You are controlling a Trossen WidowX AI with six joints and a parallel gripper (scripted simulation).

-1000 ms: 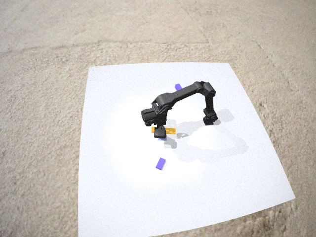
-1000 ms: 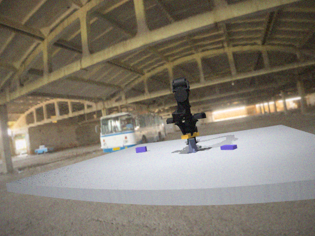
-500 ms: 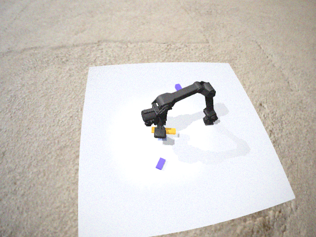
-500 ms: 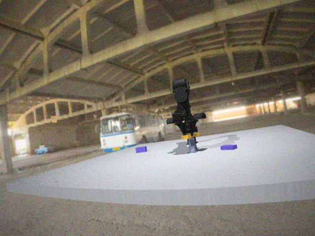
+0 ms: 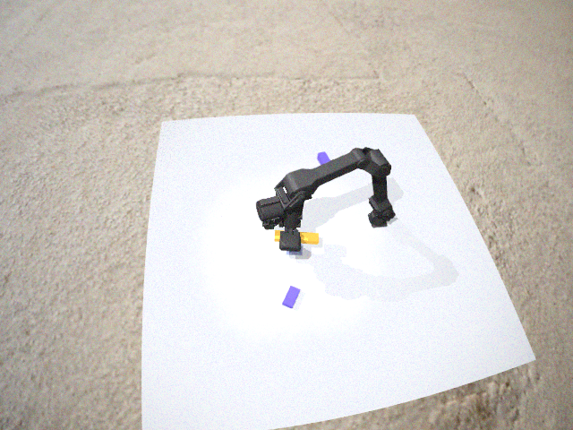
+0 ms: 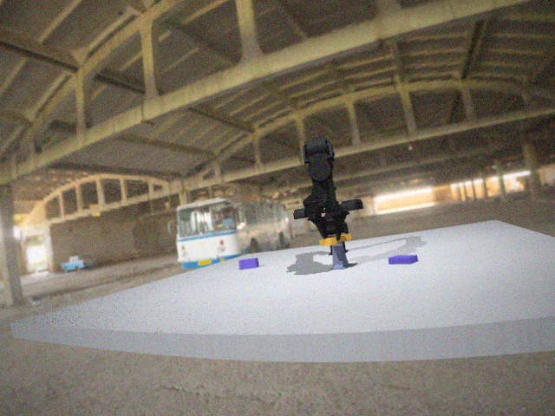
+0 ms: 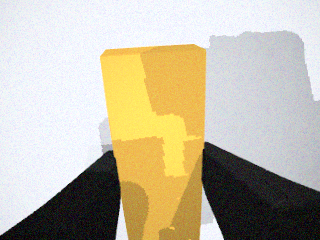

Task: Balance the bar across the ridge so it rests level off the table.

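Now: gripper tip 30 mm past the bar.
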